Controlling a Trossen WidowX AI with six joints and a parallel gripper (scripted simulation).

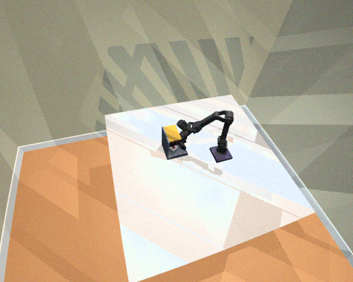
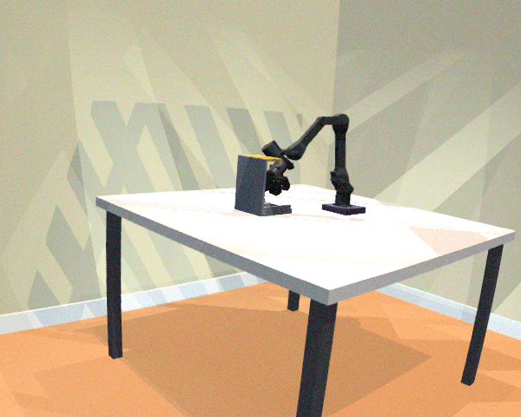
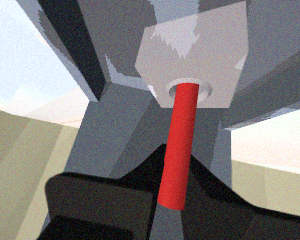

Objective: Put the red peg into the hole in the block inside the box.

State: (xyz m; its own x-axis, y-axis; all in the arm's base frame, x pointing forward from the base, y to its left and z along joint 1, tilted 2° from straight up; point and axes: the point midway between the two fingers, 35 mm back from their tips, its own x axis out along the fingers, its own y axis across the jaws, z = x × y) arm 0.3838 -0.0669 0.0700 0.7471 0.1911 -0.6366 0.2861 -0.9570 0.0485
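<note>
Right now my gripper tip is 14 cm below the yellow roof, 1 cm to the left of it and 1 cm past it. Round my gripper tip: red peg (3 cm behind, 1 cm to the right, 1 cm below).
</note>
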